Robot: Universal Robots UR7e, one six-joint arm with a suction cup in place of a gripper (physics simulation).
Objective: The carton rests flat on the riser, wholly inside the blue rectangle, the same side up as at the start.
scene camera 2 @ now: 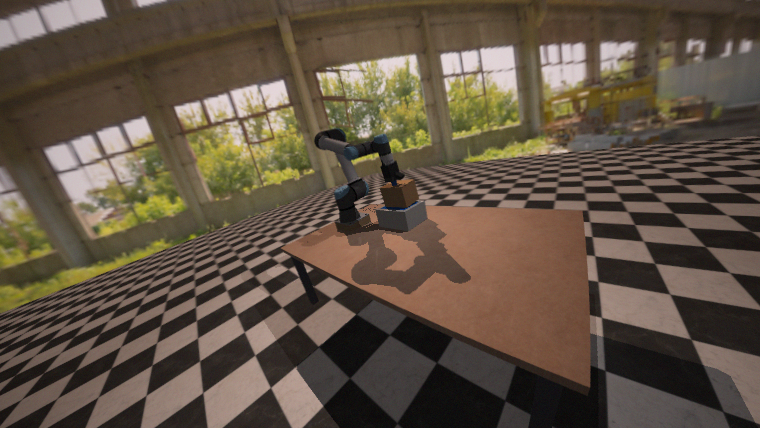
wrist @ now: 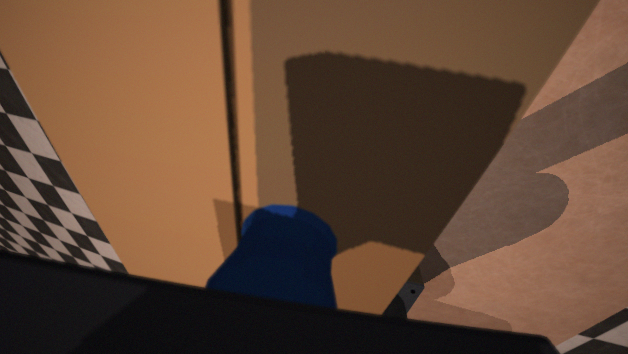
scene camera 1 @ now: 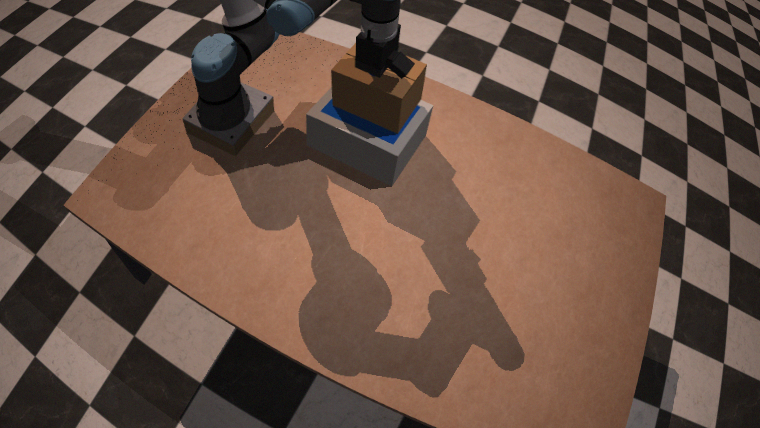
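Seen in the pictures: hand at its tool point: (scene camera 2: 395,186) (wrist: 291,221); arm's base at its link origin: (scene camera 2: 350,218) (scene camera 1: 223,108).
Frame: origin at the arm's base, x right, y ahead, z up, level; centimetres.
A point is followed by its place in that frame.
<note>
The brown carton (scene camera 1: 366,98) @(x -5.2, y 38.6, z 14.1 cm) (scene camera 2: 399,195) @(x -4.6, y 44.1, z 14.0 cm) is level and upright over the grey riser (scene camera 1: 348,151) @(x -0.3, y 37.1, z -0.7 cm) (scene camera 2: 404,219) @(x 1.1, y 48.2, z 1.3 cm). Its underside is at or just above the riser's top; I cannot tell if they touch. The blue rectangle (scene camera 1: 389,137) @(x -3.2, y 45.9, z 5.9 cm) shows along the carton's front and right edges in scene camera 1; the rest is hidden beneath the carton, so I cannot tell whether the carton is wholly inside it. My blue suction cup (scene camera 2: 394,183) (wrist: 290,240) is on the carton's top (wrist: 150,125) @(x -13.2, y 42.8, z 19.9 cm) and holds it. In scene camera 1 the black tool body hides the cup.
The riser stands on the brown table (scene camera 1: 531,212) @(x -6.8, y 85.4, z -6.1 cm) (scene camera 2: 521,255) @(x 13.6, y 106.9, z -6.0 cm), near its back edge. The arm's base (scene camera 1: 255,101) @(x -5.8, y 7.1, z 0.0 cm) (scene camera 2: 353,221) @(x 4.3, y 7.8, z -0.5 cm) is bolted close beside the riser, on its left in both scene views. The arm's shadow falls across the table.
</note>
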